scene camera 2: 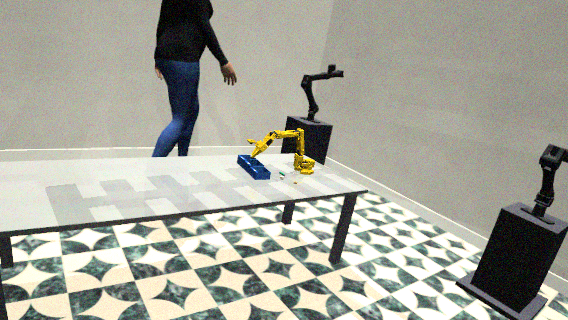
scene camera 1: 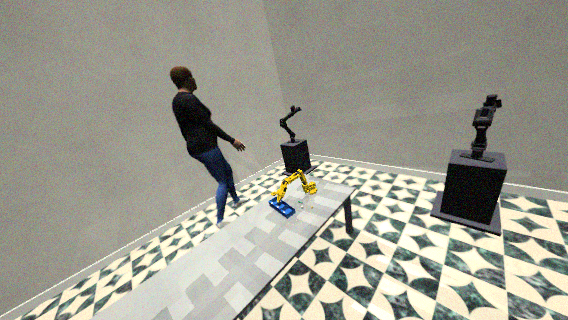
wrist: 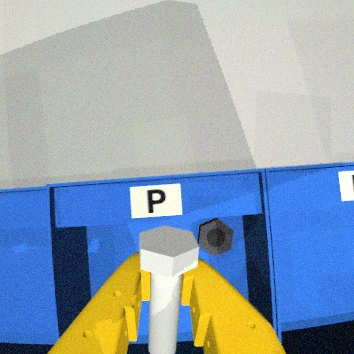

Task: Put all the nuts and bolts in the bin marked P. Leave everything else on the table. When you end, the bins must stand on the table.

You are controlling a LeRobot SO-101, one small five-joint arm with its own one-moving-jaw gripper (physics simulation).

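Places are measured from the arm's base along level axes (x ahead, y left, z up), in metres.
Pixels of known places: hand, its tool point: (scene camera 2: 252, 156) (scene camera 1: 278, 202) (wrist: 151, 269); arm's base, origin of its link: (scene camera 2: 300, 171) (scene camera 1: 309, 192).
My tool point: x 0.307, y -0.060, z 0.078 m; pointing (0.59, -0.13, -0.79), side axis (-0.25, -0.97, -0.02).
Observation:
Ahead of a thing's pixels: the offset from my tool point to its top centre. "*": to the spot under its first point. Level surfaces: height alone.
My gripper (wrist: 168, 262) (scene camera 1: 278, 199) (scene camera 2: 253, 155) is shut on a white bolt @[dz +0.012, dx -0.008, dy -0.001 m] (wrist: 167, 245). The bolt's grey hexagonal head is above the jaw tips and its shank lies between the jaws. They are over the blue bin marked P (wrist: 100, 205), whose label faces the wrist view. A dark hexagonal nut @[dz -0.062, dx -0.004, dy -0.024 m] (wrist: 216, 237) with a round dark centre shows inside this bin, right of the bolt head. In the scene views, a tiny white piece @[dz -0.062, dx -0.112, dy +0.141 m] (scene camera 2: 281, 177) and a tiny yellow-orange piece @[dz -0.069, dx -0.154, dy +0.205 m] (scene camera 2: 295, 183) lie on the table; their kinds are too small to tell.
Blue bins adjoin bin P on its left (wrist: 22, 240) and right (wrist: 310, 240); the joined row @[* dz -0.044, dx +0.020, dy +0.123 m] (scene camera 1: 288, 213) (scene camera 2: 262, 175) stands on the table @[dz -0.078 m] (scene camera 1: 200, 265) (scene camera 2: 125, 200). A green cylinder @[dz -0.068, dx -0.156, dy +0.083 m] (scene camera 2: 282, 173) (scene camera 1: 300, 202) lies near the arm's base. A person (scene camera 1: 192, 122) (scene camera 2: 180, 65) stands behind the table.

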